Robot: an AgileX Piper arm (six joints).
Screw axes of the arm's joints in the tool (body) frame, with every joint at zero. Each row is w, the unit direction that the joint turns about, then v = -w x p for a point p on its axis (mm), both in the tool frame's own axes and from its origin. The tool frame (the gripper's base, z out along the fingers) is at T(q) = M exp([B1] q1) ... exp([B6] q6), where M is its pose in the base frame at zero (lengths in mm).
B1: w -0.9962 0 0.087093 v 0 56.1 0
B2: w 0 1 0 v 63.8 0 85
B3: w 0 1 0 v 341.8 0 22
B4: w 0 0 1 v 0 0 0
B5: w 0 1 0 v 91 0 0
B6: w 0 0 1 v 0 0 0
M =
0.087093 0 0.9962 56.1
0 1 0 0
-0.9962 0 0.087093 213.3
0 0 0 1
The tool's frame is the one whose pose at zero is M.
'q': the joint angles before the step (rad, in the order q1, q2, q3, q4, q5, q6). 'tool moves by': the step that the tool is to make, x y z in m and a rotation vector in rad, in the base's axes. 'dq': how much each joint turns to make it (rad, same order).
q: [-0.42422, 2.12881, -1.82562, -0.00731, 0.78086, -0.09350]
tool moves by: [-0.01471, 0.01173, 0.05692, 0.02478, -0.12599, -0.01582]
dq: [-0.00001, -0.12205, -0.00001, 0.07138, 0.01725, 0.00651]
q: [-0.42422, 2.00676, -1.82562, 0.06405, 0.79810, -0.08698]
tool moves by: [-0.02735, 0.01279, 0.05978, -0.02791, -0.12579, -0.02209]
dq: [-0.00001, -0.14749, 0.02069, 0.00626, -0.00077, 0.02968]
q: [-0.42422, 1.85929, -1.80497, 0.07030, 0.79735, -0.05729]
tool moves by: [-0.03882, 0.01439, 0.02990, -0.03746, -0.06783, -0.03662]
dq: [0.00001, -0.16714, 0.13199, -0.04293, -0.04382, 0.04881]
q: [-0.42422, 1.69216, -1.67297, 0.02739, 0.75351, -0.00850]
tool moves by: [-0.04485, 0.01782, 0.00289, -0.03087, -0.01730, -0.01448]
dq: [0.00000, -0.18135, 0.21214, -0.03625, -0.05938, 0.01934]
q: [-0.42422, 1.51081, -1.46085, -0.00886, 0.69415, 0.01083]
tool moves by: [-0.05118, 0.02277, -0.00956, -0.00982, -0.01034, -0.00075]
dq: [-0.00001, -0.20293, 0.23908, -0.00629, -0.04960, 0.00201]
